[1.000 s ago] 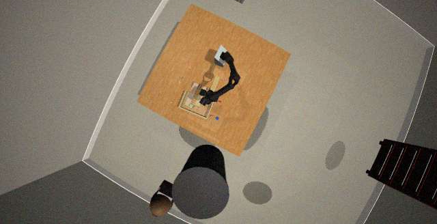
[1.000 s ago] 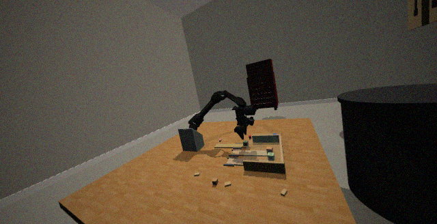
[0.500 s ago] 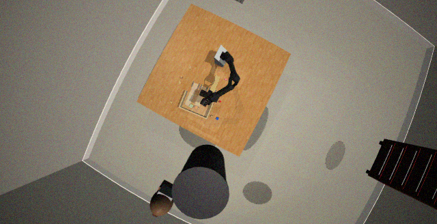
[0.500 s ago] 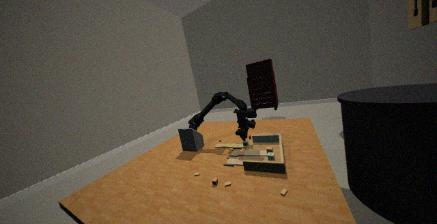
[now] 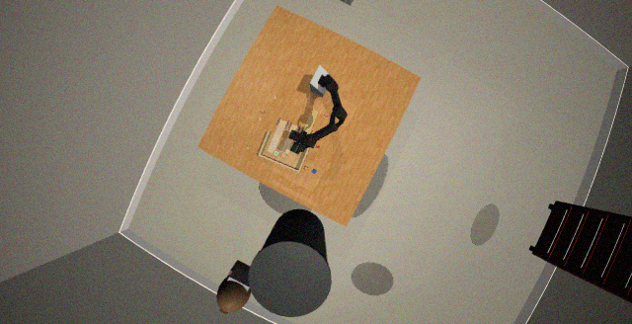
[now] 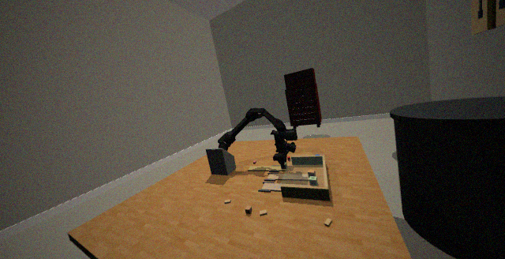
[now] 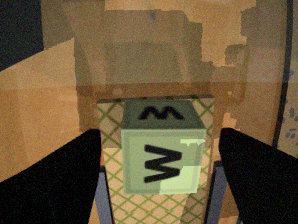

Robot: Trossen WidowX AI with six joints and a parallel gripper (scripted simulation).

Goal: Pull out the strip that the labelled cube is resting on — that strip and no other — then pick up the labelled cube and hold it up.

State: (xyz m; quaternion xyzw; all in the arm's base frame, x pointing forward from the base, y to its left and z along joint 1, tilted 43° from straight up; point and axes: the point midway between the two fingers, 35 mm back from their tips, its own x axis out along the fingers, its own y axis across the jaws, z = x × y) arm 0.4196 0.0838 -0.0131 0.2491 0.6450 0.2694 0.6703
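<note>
Right now the cross-hatched strip is 11 cm behind my gripper tip, 1 cm to the right of it and 2 cm below it.
</note>
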